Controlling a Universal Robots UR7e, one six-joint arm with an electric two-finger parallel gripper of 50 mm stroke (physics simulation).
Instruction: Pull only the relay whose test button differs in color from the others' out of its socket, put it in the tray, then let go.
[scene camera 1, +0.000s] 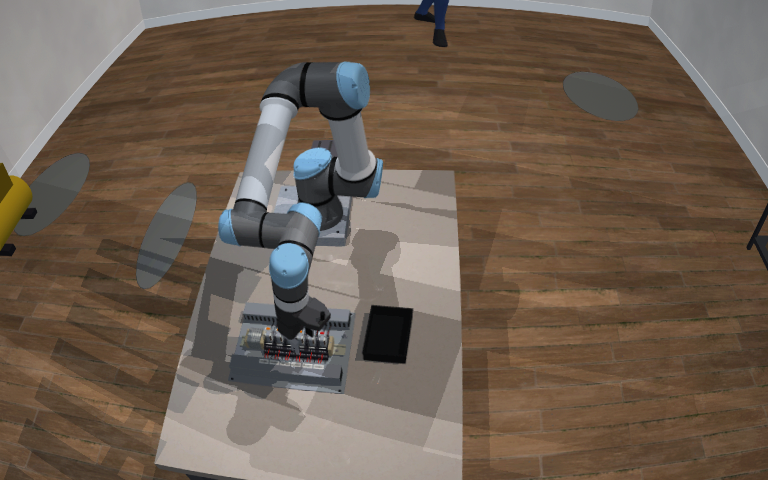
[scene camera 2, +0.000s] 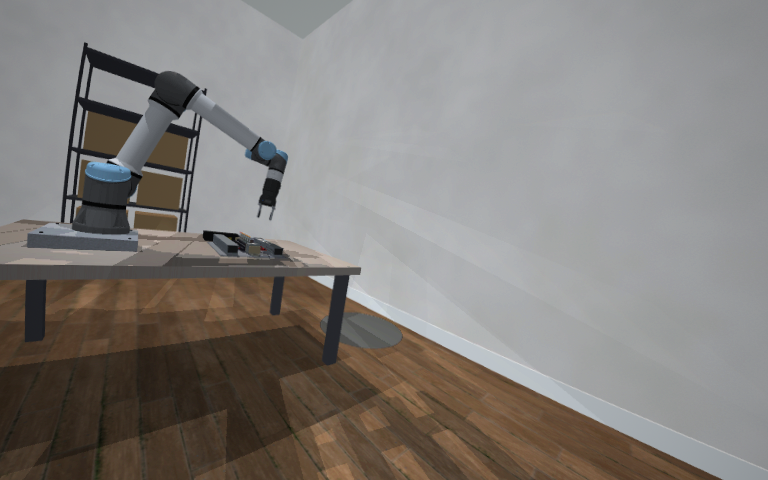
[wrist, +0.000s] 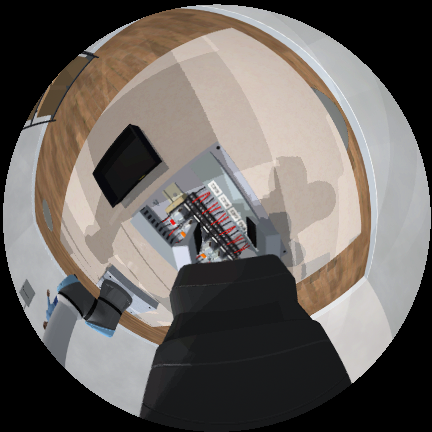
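Where they show: gripper, fingertip midpoint: (scene camera 1: 302, 342) (scene camera 2: 264, 218) (wrist: 223, 228); arm's base, link origin: (scene camera 2: 101, 230) (wrist: 116, 291).
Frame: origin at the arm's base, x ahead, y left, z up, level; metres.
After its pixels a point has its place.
Note:
The relay with a red test button (scene camera 1: 322, 333) {x 0.483, y 0.090, z 0.030 m} (wrist: 173, 221) {x 0.484, y 0.088, z 0.030 m} sits in its socket at the tray end of the relay row. Other relays, such as one with an orange button (scene camera 1: 267, 328) (wrist: 183, 234), stand in the same row; the gripper partly hides the row. My gripper (scene camera 2: 265, 217) {x 0.574, y 0.065, z 0.111 m} (wrist: 223, 228) {x 0.574, y 0.065, z 0.111 m} is open and empty, well above the row, with its fingers pointing down. In the wrist view the red-button relay lies outside the fingers, left of the left finger. The black tray (scene camera 1: 388, 309) {x 0.357, y 0.248, z -0.012 m} (scene camera 2: 211, 234) {x 0.377, y 0.200, z -0.006 m} (wrist: 125, 162) {x 0.440, y 0.259, z -0.036 m} is empty and lies beside the relay panel.
The grey panel (scene camera 1: 286, 374) (wrist: 218, 148) {x 0.617, y 0.143, z -0.036 m} carries raised wire ducts (scene camera 1: 339, 318) {x 0.410, y 0.123, z 0.004 m} along both long sides, red wires and white labels (wrist: 225, 201) {x 0.574, y 0.059, z 0.004 m}. The robot's base stands behind it on the table (scene camera 1: 419, 249) {x 0.098, y 0.318, z -0.039 m}. A shelf rack (scene camera 2: 73, 149) stands beyond the table.

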